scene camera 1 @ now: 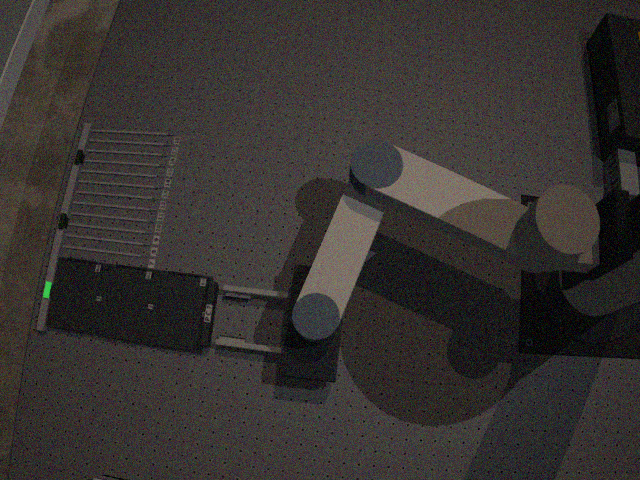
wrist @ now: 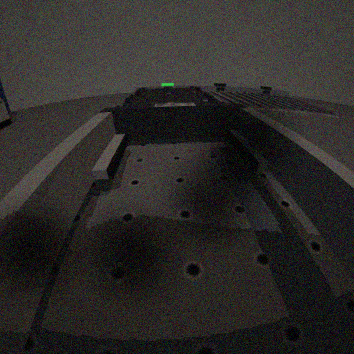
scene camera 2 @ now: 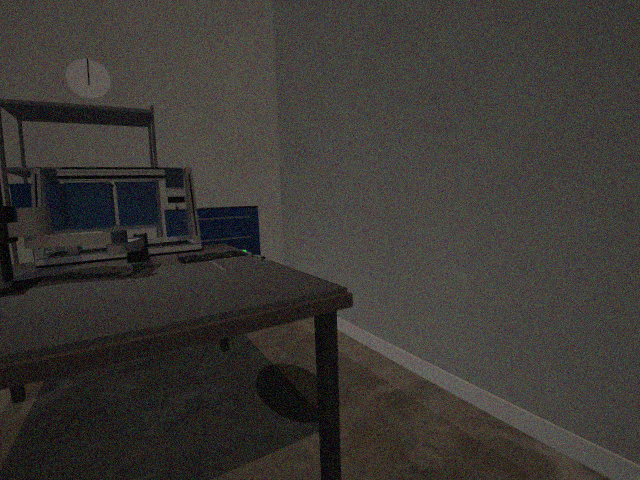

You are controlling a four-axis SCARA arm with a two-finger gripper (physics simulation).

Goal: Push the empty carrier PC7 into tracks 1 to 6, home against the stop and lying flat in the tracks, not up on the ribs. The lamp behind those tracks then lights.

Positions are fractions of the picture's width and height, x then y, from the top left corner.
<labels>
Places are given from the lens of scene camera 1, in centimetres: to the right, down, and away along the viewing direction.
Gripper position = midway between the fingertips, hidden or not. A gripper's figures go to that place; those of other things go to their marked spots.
my gripper (scene camera 1: 0.34,0.66): -17, 13, 95
carrier PC7 (scene camera 1: 0.27,0.65): -25, 12, 96
</labels>
